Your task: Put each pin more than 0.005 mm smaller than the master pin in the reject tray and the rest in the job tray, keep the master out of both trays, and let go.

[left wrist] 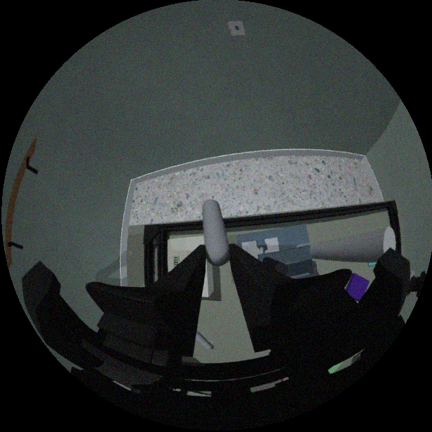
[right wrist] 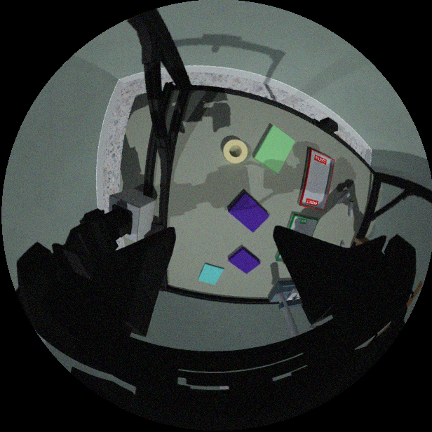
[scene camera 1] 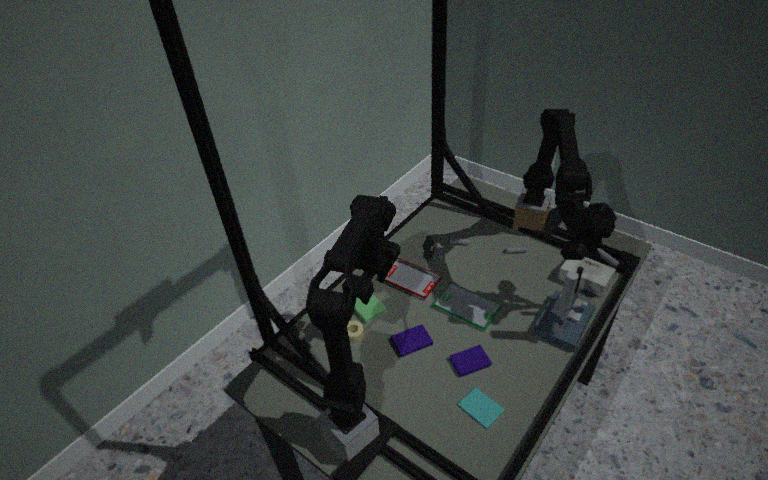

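Seen in the pictures: left gripper, fingertip midpoint: (scene camera 1: pixel 599 252); right gripper, fingertip midpoint: (scene camera 1: pixel 373 292); left arm's base, origin of the base link: (scene camera 1: pixel 534 199); right arm's base, origin of the base link: (scene camera 1: pixel 347 416).
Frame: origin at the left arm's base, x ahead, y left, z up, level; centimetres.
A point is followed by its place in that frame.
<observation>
My left gripper (scene camera 1: pixel 598 252) @[x 31.6, y 23.9, z 11.0 cm] (left wrist: pixel 216 248) is shut on a grey pin (scene camera 1: pixel 608 258) @[x 32.2, y 26.4, z 10.4 cm] (left wrist: pixel 215 230), held tilted above the white box at the right. A second grey pin (scene camera 1: pixel 515 250) @[x 16.7, y -0.8, z -9.7 cm] (left wrist: pixel 204 340) lies on the table. Another light pin (scene camera 1: pixel 459 242) @[x 19.9, y -19.3, z -9.8 cm] (right wrist: pixel 351 208) lies farther left in scene camera 1, in shadow. Which pin is the master cannot be told. The red reject tray (scene camera 1: pixel 429 286) @[x 41.9, y -21.3, z -10.8 cm] (right wrist: pixel 320 159) looks empty. The green job tray (scene camera 1: pixel 459 317) @[x 50.7, y -8.2, z -10.0 cm] (right wrist: pixel 303 221) is partly shadowed, and its contents are unclear. My right gripper (scene camera 1: pixel 364 293) @[x 71.1, y -24.4, z 14.3 cm] (right wrist: pixel 225 232) is open and empty, high above the table.
A white box (scene camera 1: pixel 586 272) @[x 21.9, y 22.3, z -6.1 cm] (left wrist: pixel 189 246) stands beside a blue stand (scene camera 1: pixel 553 328) @[x 46.8, y 17.7, z -6.7 cm] (left wrist: pixel 295 232) with a grey upright. Two purple blocks (scene camera 1: pixel 411 340) @[x 64.2, y -17.6, z -9.5 cm] (scene camera 1: pixel 470 360) @[x 64.0, y -0.3, z -9.6 cm], a teal slab (scene camera 1: pixel 480 406) @[x 75.5, y 6.4, z -10.5 cm], a green block (scene camera 1: pixel 369 308) @[x 58.5, y -33.9, z -9.4 cm] and a cream ring (right wrist: pixel 227 151) lie about. Black frame rails edge the table.
</observation>
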